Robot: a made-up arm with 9 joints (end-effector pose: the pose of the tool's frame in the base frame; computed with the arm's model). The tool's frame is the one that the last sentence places.
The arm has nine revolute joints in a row. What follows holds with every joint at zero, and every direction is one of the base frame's.
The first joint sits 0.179 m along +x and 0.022 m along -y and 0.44 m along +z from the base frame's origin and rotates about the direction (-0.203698, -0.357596, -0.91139), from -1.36 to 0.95 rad.
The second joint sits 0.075 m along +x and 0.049 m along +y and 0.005 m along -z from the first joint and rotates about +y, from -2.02 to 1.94 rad.
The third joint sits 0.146 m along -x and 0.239 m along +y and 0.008 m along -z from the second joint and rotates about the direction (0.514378, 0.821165, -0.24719), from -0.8 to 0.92 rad.
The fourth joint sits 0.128 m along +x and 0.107 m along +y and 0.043 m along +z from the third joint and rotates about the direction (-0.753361, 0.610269, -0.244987), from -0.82 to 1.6 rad.
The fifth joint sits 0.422 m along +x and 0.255 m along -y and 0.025 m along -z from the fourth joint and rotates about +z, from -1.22 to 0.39 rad.
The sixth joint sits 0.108 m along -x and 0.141 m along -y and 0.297 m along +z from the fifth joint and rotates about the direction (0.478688, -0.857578, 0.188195), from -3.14 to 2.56 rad.
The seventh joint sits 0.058 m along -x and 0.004 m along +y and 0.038 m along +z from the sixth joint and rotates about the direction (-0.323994, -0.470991, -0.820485), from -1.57 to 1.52 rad.
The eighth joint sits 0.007 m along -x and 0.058 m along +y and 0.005 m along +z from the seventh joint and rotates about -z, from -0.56 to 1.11 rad.
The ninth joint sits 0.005 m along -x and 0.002 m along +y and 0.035 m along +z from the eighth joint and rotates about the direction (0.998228, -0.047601, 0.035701), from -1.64 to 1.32 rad.
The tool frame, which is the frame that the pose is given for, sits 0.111 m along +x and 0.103 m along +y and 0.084 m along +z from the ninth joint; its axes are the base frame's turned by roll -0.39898, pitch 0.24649 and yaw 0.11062 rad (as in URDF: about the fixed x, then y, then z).
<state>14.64 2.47 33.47 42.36 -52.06 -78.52 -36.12 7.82 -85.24</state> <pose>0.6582 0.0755 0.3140 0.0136 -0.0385 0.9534 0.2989</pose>
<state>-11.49 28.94 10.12 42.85 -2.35 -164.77 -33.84 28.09 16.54</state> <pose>0.5272 0.0102 0.4128 0.5812 0.4449 -0.5982 0.3264</pose>
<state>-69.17 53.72 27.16 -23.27 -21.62 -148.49 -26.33 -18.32 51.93</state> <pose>0.0386 0.0664 0.1306 0.3253 0.3889 -0.7641 0.3989</pose>
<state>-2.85 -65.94 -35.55 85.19 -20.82 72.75 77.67 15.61 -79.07</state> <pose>-0.2373 0.4667 0.8910 0.0624 0.1900 -0.2351 -0.9512</pose>
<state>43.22 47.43 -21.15 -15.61 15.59 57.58 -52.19 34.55 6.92</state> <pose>0.5183 -0.2314 0.9105 0.9690 0.0683 -0.1397 0.1920</pose>
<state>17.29 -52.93 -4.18 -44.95 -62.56 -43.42 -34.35 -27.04 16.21</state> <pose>0.0073 0.0961 0.9507 0.8567 0.2475 -0.2783 0.3569</pose>
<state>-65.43 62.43 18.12 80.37 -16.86 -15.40 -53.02 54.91 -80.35</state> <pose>0.0072 0.2931 0.1283 0.7424 0.6306 -0.0996 -0.2033</pose>
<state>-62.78 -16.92 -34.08 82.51 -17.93 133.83 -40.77 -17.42 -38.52</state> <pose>-0.0105 0.2298 0.8454 0.1891 -0.3452 -0.8262 0.4030</pose>
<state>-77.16 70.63 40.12 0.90 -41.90 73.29 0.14 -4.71 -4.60</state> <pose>0.0797 0.3288 0.2067 0.6921 -0.3982 0.4123 0.4387</pose>
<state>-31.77 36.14 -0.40 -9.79 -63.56 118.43 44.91 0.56 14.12</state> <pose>0.3203 0.3564 0.6554 0.7544 0.1434 -0.5440 -0.3381</pose>
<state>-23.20 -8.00 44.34 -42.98 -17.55 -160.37 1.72 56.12 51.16</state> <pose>0.4897 0.1048 0.0619 0.3965 -0.5044 0.7663 0.0332</pose>
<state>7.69 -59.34 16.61 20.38 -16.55 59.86 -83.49 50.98 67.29</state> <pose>0.1176 -0.0054 0.9204 0.8209 0.2729 -0.3155 0.3899</pose>
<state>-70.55 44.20 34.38 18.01 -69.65 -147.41 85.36 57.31 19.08</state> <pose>0.0749 0.1207 0.1091 0.4242 0.8297 0.0775 -0.3545</pose>
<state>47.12 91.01 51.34 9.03 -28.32 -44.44 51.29 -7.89 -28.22</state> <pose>0.0719 0.0167 0.0036 0.0621 0.1239 -0.9333 -0.3313</pose>
